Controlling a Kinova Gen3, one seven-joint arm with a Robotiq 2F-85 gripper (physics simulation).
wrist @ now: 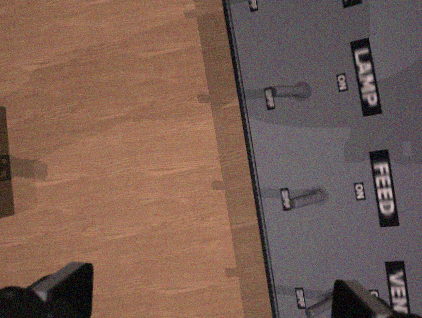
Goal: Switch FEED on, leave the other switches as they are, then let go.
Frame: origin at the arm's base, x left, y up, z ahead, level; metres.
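Where they show: gripper, fingertip midpoint: point(211, 299).
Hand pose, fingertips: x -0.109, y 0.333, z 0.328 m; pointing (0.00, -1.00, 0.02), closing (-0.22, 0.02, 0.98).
After its pixels a point has its place.
The FEED switch point(308, 197) {z 0.431, x -0.115, y 0.033 m} is a grey lever on the grey panel point(310, 155) {z 0.446, x -0.071, y 0.008 m}, right of centre. It leans toward its OFF label, away from the ON label and the black FEED label point(384, 188) {z 0.511, x -0.117, y 0.045 m}. The LAMP switch point(291, 91) {z 0.431, x 0.001, y 0.034 m} above it in view also leans toward OFF. The VENT switch point(319, 304) {z 0.426, x -0.232, y 0.034 m} at the bottom leans toward OFF and is partly hidden by the right finger. My gripper point(211, 299) {z 0.328, x -0.109, y 0.333 m} is open and empty. Its left finger shows over the wooden table and its right finger over the panel near VENT, both lower in view than FEED.
The panel's dark left edge runs steeply down the view, beside the wooden table point(125, 150) {z 0.220, x -0.026, y -0.087 m}. Part of a dark brown block point(6, 195) {z 0.052, x -0.061, y -0.068 m} shows at the far left. Part of another OFF label shows at the top edge. Shadows lie across the panel and table.
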